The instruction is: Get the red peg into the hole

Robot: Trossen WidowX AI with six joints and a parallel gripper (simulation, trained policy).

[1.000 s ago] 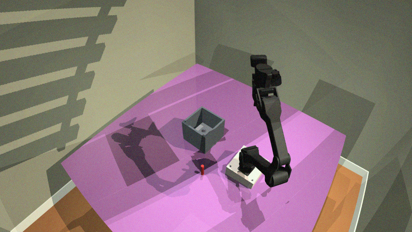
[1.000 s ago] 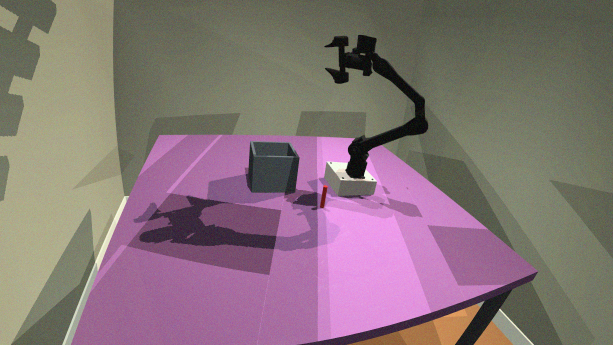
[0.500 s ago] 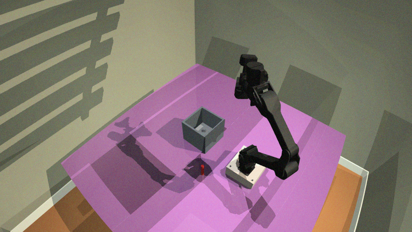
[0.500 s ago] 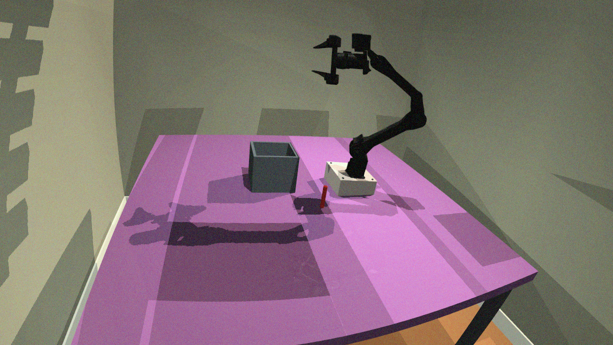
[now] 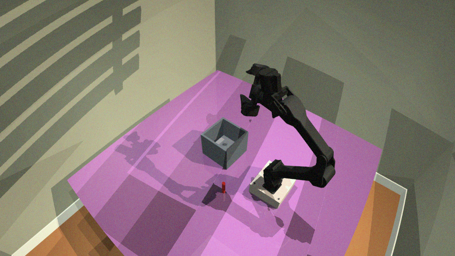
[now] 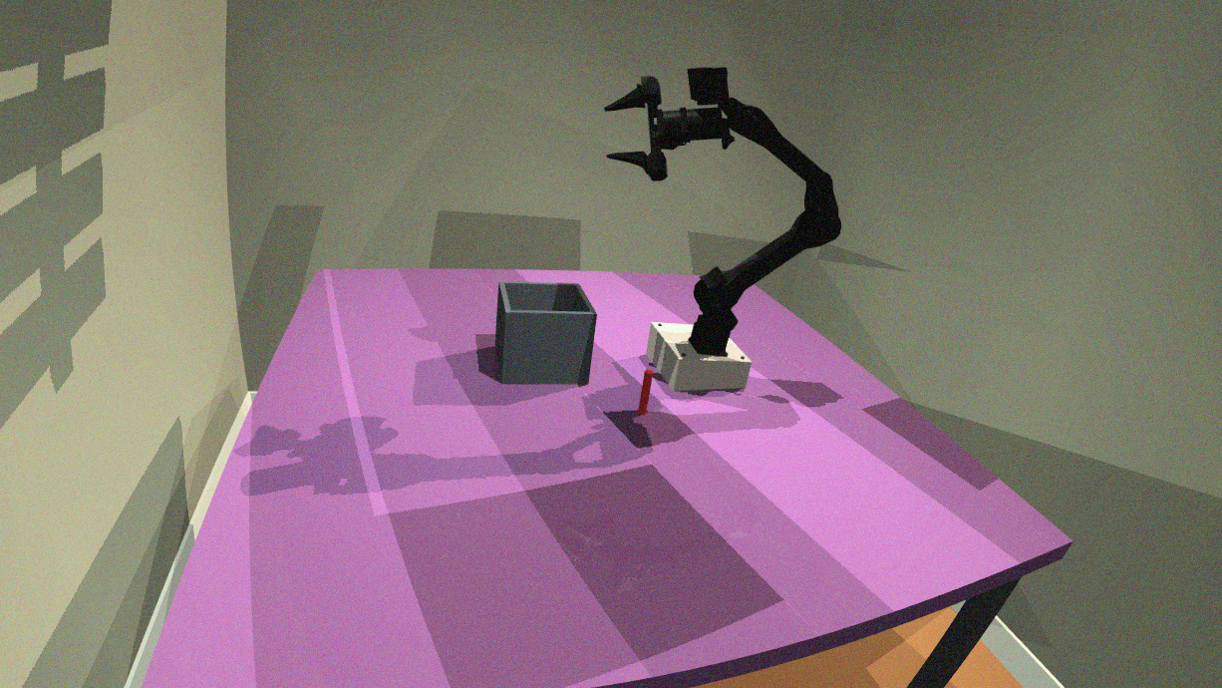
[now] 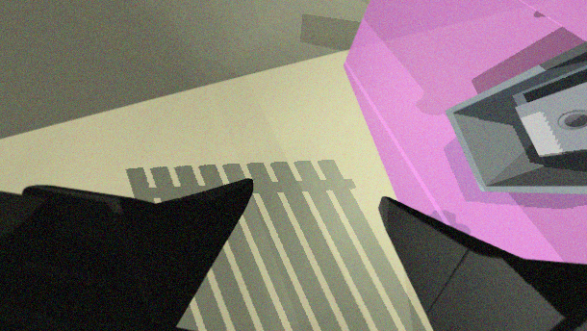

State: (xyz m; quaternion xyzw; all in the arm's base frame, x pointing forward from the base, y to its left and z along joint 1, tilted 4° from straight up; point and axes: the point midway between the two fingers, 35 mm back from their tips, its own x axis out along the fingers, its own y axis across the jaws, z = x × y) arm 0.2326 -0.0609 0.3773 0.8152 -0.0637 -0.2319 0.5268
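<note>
My gripper tip is now 80 mm past the red peg, 200 mm to the right of it and 410 mm above it. From my gripper tip the other things lie so: pale plate: 80 mm ahead, 20 mm to the left, 400 mm below.
</note>
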